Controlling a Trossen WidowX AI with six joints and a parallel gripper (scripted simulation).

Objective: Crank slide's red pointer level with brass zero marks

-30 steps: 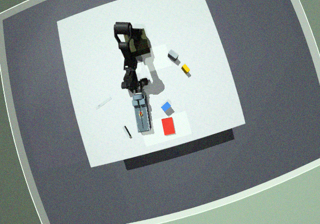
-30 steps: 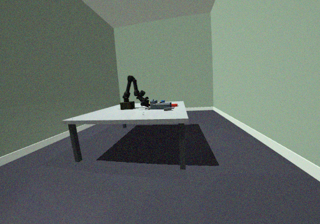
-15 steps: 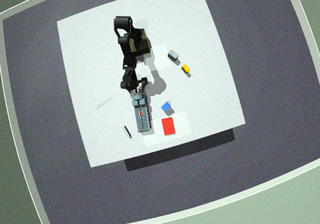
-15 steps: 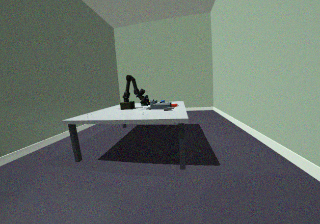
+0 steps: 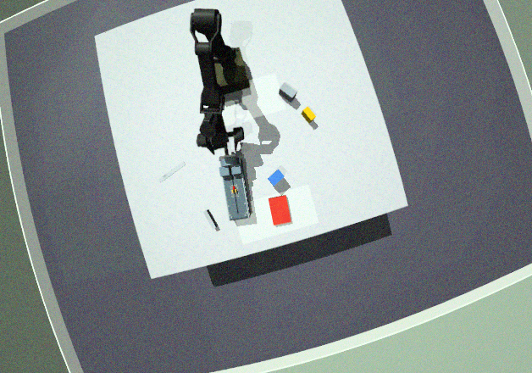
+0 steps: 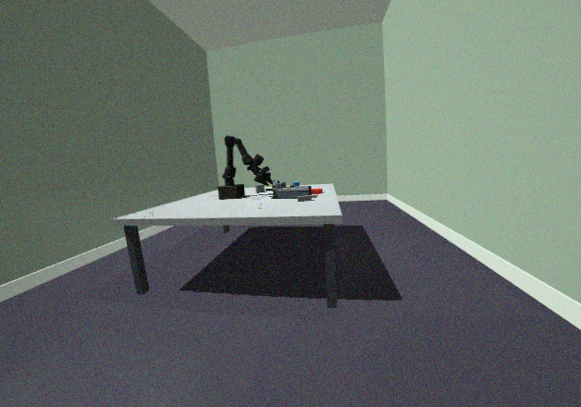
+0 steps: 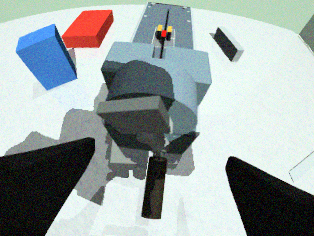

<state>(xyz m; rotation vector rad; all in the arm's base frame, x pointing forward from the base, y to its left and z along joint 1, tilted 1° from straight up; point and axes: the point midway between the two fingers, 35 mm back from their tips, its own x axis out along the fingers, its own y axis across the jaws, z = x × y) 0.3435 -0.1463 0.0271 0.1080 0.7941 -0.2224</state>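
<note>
My gripper tip is now 4 cm above the crank handle, 2 cm past it and 1 cm to the right of it. From my gripper tip the other things lie so: red pointer 15 cm ahead, 2 cm to the right, 2 cm below; then blue block 18 cm ahead, 16 cm to the left, 5 cm below; then pale strip 28 cm to the right, 10 cm below, 3 cm behind.
</note>
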